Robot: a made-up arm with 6 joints. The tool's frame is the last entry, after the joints.
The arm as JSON. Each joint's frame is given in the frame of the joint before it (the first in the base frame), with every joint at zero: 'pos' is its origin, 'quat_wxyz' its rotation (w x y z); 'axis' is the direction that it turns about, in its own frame. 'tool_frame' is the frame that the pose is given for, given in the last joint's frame.
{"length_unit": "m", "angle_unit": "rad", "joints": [
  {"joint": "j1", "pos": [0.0, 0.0, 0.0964], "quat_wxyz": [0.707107, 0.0, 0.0, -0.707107], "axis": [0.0, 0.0, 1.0]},
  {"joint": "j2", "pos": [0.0, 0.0, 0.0], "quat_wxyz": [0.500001, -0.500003, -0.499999, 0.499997], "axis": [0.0, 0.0, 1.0]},
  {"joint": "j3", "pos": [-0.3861, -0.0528, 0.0], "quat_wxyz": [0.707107, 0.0, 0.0, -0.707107], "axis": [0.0, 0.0, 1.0]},
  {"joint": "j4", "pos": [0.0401, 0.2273, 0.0], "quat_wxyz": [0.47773, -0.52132, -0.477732, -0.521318], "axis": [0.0, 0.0, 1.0]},
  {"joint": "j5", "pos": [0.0, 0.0, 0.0], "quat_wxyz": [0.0, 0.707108, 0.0, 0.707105], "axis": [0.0, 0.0, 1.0]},
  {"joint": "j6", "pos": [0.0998, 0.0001, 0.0], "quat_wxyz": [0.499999, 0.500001, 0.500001, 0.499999], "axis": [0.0, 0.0, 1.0]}
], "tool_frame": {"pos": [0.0, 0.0, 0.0], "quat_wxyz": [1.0, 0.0, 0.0, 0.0]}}
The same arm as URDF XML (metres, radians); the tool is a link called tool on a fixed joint. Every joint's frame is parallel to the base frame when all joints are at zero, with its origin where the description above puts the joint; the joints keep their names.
<robot name="arm">
<joint name="tool_fixed" type="fixed"><parent link="link6"/><child link="tool"/><origin xyz="0.0000 0.0000 0.0000" rpy="0.0000 1.4836 -0.0001"/></joint>
<joint name="j6" type="continuous"><parent link="link5"/><child link="link6"/><origin xyz="0.0994 0.0000 0.0086" rpy="0.0000 0.0000 0.0000"/><axis xyz="0.9962 0 0.0871"/></joint>
<joint name="j5" type="continuous"><parent link="link4"/><child link="link5"/><origin xyz="0.0000 0.0000 0.0000" rpy="0.0000 0.0000 0.0000"/><axis xyz="0 1 0"/></joint>
<joint name="j4" type="continuous"><parent link="link3"/><child link="link4"/><origin xyz="0.2273 0.0000 0.0401" rpy="0.0000 0.0000 0.0000"/><axis xyz="0.9962 0 0.0871"/></joint>
<joint name="j3" type="continuous"><parent link="link2"/><child link="link3"/><origin xyz="-0.3861 0.0000 0.0528" rpy="0.0000 0.0000 0.0000"/><axis xyz="0 1 0"/></joint>
<joint name="j2" type="continuous"><parent link="link1"/><child link="link2"/><origin xyz="0.0000 0.0000 0.0000" rpy="0.0000 0.0000 0.0000"/><axis xyz="0 1 0"/></joint>
<joint name="j1" type="continuous"><parent link="base"/><child link="link1"/><origin xyz="0.0000 0.0000 0.0964" rpy="0.0000 0.0000 0.0000"/><axis xyz="0 0 1"/></joint>
<link name="base"/>
<link name="link1"/>
<link name="link2"/>
<link name="link3"/>
<link name="link4"/>
<link name="link5"/>
<link name="link6"/>
<link name="tool"/>
</robot>

